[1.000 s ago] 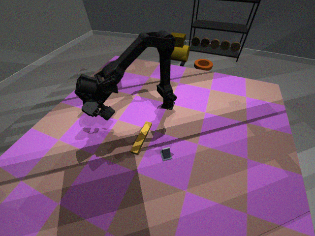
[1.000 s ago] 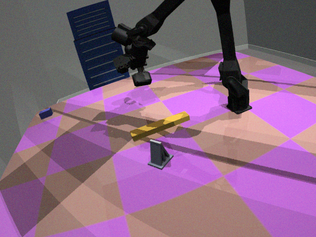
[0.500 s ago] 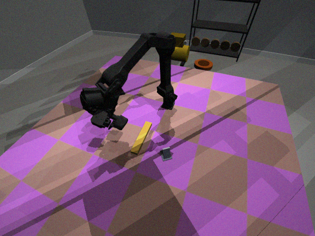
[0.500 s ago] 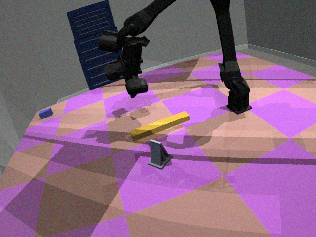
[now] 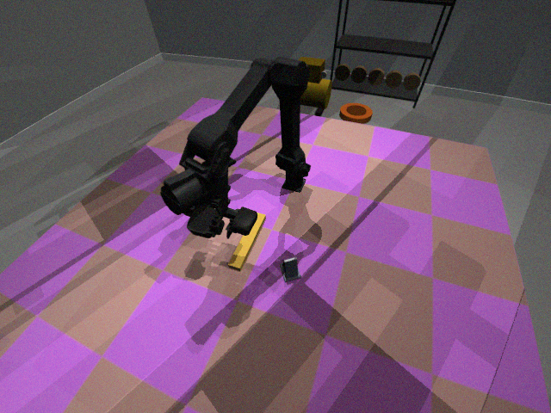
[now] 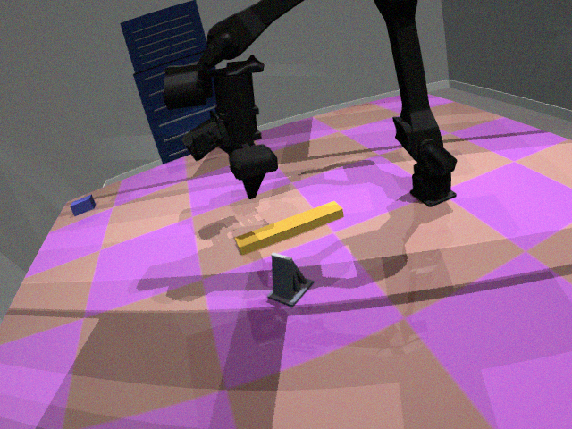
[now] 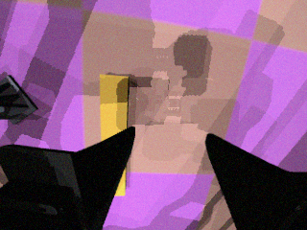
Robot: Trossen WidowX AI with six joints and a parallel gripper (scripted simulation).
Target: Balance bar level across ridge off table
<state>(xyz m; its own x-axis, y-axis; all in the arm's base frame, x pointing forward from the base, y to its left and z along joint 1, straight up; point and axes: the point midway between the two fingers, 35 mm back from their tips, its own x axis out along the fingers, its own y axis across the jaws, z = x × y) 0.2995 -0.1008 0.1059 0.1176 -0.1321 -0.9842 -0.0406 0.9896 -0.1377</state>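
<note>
The yellow bar lies 50 mm behind my gripper tip, 60 mm to the left of it and 60 mm below it. The rest, counted from my gripper tip: blue block 440 mm ahead, 390 mm to the right, 60 mm below.
</note>
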